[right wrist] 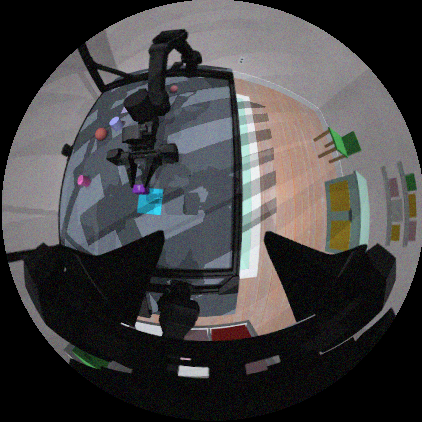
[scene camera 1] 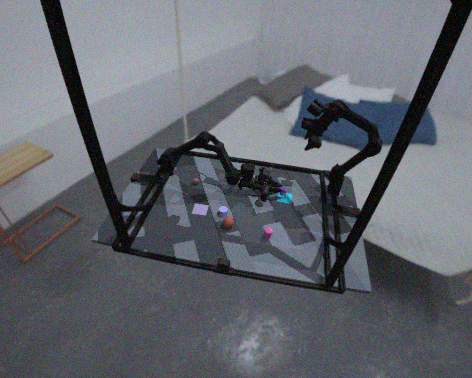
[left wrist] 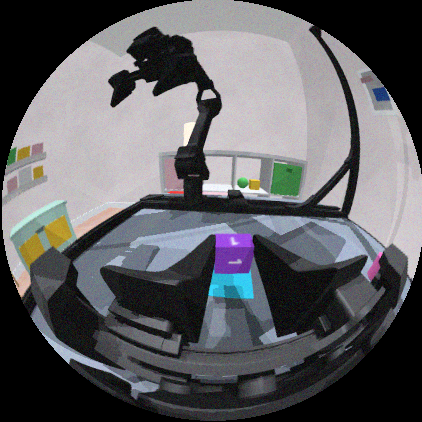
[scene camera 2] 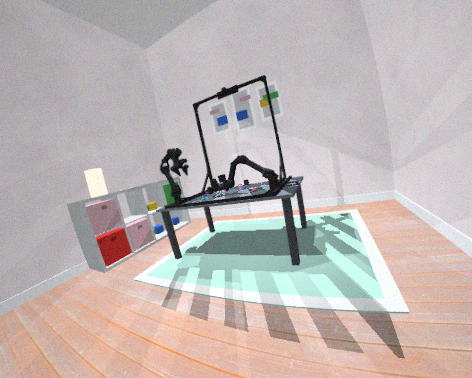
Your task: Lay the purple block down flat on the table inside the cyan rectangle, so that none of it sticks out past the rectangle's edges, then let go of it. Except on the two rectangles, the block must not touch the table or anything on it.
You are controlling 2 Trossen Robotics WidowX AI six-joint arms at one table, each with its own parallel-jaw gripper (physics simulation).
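Places are measured from the left arm's base along level axes (x ahead, y left, z up), in centimetres.
Pixels of known places: left gripper, fingertip midpoint: [right wrist: 137, 187] [scene camera 1: 282, 188] [left wrist: 233, 238] [scene camera 2: 206, 190]; right gripper, fingertip midpoint: [right wrist: 214, 236] [scene camera 1: 305, 144] [left wrist: 130, 99] [scene camera 2: 184, 175]; left arm's base, link origin: [right wrist: 190, 71] [scene camera 1: 166, 170] [scene camera 2: 274, 187]; right arm's base, link origin: [right wrist: 180, 290] [scene camera 1: 333, 191] [left wrist: 193, 197] [scene camera 2: 178, 201].
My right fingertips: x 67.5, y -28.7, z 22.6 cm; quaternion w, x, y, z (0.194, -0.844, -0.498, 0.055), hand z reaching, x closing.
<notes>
For each thing: its top centre in the pictures, then the offset to it from my right fingertips. "spot": a spot on its surface instead.
- purple block, top centre: [left wrist: 234, 239] [right wrist: 137, 187] [scene camera 1: 282, 188] dx -15.2, dy -9.7, dz -17.7 cm
- cyan rectangle, surface spot: [left wrist: 231, 287] spot: dx -15.7, dy -10.0, dz -24.4 cm
- lilac rectangle, surface spot: [scene camera 1: 200, 209] spot: dx -57.0, dy -4.9, dz -24.4 cm
- lavender cylinder, top centre: [right wrist: 113, 120] [scene camera 1: 223, 209] dx -47.4, dy -11.7, dz -20.4 cm
- large red ball, top centre: [scene camera 1: 228, 218] [right wrist: 97, 130] dx -47.3, dy -18.9, dz -19.5 cm
- pink cylinder, top centre: [left wrist: 383, 257] [right wrist: 79, 179] [scene camera 1: 268, 230] dx -32.5, dy -30.4, dz -20.4 cm
- small red ball, top centre: [right wrist: 173, 85] [scene camera 1: 195, 178] dx -54.1, dy +14.8, dz -21.1 cm
The purple block [scene camera 1: 282, 190] [left wrist: 233, 254] [right wrist: 139, 188] is between the fingertips of my left gripper [scene camera 1: 279, 192] [left wrist: 233, 238] [right wrist: 137, 187], which is shut on it. In the left wrist view the block looks level and raised, with the cyan rectangle [scene camera 1: 285, 199] [left wrist: 231, 287] [right wrist: 151, 202] showing below it. In the right wrist view the block shows at the rectangle's upper left corner, partly beyond its edge. Its exact height and underside are hidden. My right gripper [scene camera 1: 306, 135] [left wrist: 130, 99] [right wrist: 214, 236] is open and empty, high above the table's far side.
The lilac rectangle [scene camera 1: 200, 209] lies left of a lavender cylinder [scene camera 1: 223, 210] [right wrist: 115, 123]. A large red ball [scene camera 1: 228, 222] [right wrist: 101, 133], a pink cylinder [scene camera 1: 268, 233] [left wrist: 375, 266] [right wrist: 83, 180] and a small red ball [scene camera 1: 196, 181] [right wrist: 174, 88] are also on the table.
</notes>
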